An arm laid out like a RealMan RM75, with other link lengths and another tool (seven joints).
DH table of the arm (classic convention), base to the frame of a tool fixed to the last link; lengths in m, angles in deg. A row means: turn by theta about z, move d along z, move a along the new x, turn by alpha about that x. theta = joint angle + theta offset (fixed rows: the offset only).
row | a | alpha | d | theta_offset
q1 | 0 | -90 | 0.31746 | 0
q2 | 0 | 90 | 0 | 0
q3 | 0 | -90 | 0.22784 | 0
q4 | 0 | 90 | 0 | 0
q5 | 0 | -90 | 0.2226 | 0
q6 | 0 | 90 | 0 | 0
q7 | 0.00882 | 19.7 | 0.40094 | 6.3
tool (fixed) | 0 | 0 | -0.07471 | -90
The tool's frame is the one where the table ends.
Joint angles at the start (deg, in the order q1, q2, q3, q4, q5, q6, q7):
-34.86 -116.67 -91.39 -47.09 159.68 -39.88 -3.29
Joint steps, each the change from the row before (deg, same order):
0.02 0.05 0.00 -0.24 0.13 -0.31 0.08
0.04 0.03 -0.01 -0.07 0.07 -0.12 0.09
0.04 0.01 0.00 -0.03 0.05 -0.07 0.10
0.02 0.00 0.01 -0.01 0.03 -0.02 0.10
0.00 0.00 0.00 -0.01 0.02 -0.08 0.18
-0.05 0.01 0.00 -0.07 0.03 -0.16 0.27
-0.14 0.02 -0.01 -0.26 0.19 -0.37 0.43
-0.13 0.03 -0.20 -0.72 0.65 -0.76 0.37
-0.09 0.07 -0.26 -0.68 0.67 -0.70 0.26
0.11 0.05 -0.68 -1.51 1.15 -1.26 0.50
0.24 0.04 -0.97 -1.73 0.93 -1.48 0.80
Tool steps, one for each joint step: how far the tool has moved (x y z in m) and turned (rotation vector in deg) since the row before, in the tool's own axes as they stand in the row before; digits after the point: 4 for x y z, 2 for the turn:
0.0006 0.0000 -0.0004 0.01 0.07 0.25
0.0006 -0.0005 0.0001 0.03 0.06 0.15
0.0004 -0.0006 0.0001 0.03 0.04 0.14
0.0001 -0.0003 0.0001 -0.01 0.02 0.12
0.0000 -0.0005 0.0000 0.00 0.01 0.21
-0.0002 0.0000 -0.0003 -0.06 -0.01 0.34
-0.0002 0.0012 -0.0009 -0.22 0.04 0.68
0.0016 0.0028 -0.0016 -0.35 0.26 0.84
0.0027 0.0027 -0.0011 -0.30 0.36 0.66
0.0055 0.0048 -0.0022 -0.52 0.61 0.81
0.0064 0.0044 -0.0026 -0.41 0.51 0.63

